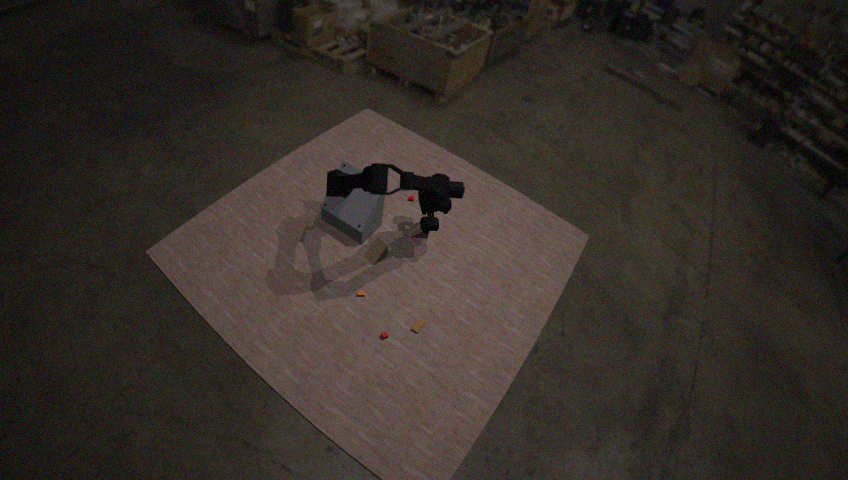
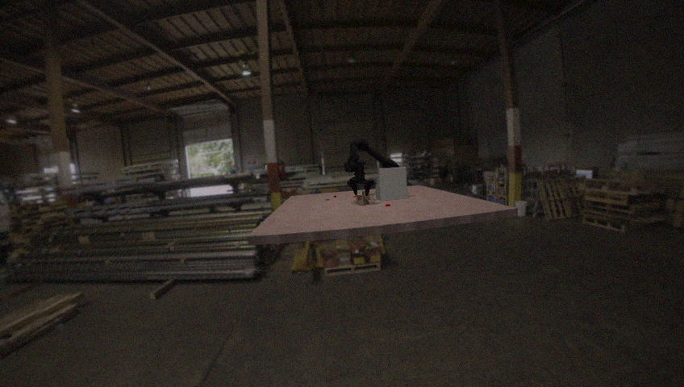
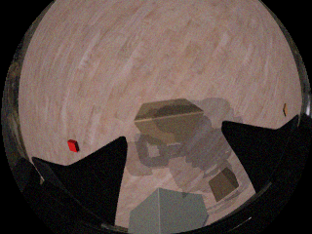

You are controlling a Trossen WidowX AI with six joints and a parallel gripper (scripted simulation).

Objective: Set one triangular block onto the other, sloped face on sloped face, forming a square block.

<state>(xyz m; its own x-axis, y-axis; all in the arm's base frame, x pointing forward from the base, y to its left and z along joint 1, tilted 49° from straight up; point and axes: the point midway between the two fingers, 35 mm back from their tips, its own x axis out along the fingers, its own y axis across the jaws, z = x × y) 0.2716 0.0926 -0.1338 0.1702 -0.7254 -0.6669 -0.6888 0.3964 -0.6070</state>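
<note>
Now: the tan wooden triangular block 4 cm below my gripper tip and 1 cm to the left of it. From my gripper tip the other things lie so: orange piece (36 cm to the right, 5 cm below, 3 cm ahead); then red piece (41 cm to the right, 20 cm ahead, 5 cm below).
</note>
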